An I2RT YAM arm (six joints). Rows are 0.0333 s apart.
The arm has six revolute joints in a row. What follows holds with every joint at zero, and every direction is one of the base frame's.
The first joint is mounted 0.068 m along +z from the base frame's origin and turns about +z.
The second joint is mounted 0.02 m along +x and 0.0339 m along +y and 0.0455 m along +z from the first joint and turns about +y.
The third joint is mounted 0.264 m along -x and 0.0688 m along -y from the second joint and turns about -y.
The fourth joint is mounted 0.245 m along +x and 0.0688 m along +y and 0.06 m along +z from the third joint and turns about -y.
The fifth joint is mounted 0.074 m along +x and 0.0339 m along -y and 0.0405 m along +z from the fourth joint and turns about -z.
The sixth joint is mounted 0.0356 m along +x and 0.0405 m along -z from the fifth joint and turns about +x.
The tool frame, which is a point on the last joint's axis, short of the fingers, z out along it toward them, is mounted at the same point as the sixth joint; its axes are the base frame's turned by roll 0, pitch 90 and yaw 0 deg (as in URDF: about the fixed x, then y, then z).
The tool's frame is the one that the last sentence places.
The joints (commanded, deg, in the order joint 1, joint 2, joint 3, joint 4, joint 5, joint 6), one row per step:
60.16 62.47 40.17 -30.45 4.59 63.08
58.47 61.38 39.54 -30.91 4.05 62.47
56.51 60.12 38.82 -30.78 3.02 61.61
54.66 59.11 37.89 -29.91 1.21 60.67
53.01 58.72 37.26 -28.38 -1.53 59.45
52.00 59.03 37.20 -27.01 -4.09 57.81
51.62 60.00 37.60 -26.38 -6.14 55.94
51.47 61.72 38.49 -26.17 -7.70 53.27
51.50 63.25 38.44 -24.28 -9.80 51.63
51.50 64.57 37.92 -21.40 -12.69 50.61
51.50 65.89 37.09 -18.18 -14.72 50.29
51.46 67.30 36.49 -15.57 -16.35 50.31
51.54 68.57 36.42 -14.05 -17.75 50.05
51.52 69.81 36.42 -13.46 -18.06 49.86
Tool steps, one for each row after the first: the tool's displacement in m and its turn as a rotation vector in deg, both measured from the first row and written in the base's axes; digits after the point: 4 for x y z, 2 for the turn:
0.0029 -0.0066 -0.0004 -0.01 0.08 -0.88
0.0064 -0.0133 -0.0001 0.67 0.00 -1.53
0.0094 -0.0185 -0.0010 1.90 0.19 -1.52
0.0129 -0.0208 -0.0014 3.72 0.54 -0.49
0.0160 -0.0201 -0.0010 5.10 0.65 1.42
0.0183 -0.0174 -0.0010 5.46 0.86 3.79
0.0213 -0.0129 -0.0015 4.85 0.76 6.66
0.0235 -0.0079 -0.0045 5.61 0.90 9.29
0.0253 -0.0028 -0.0082 7.53 1.28 11.95
0.0271 0.0015 -0.0133 9.24 1.50 13.55
0.0291 0.0052 -0.0182 10.50 2.01 14.59
0.0305 0.0089 -0.0212 11.27 2.52 15.78
0.0320 0.0110 -0.0251 10.92 3.05 16.05

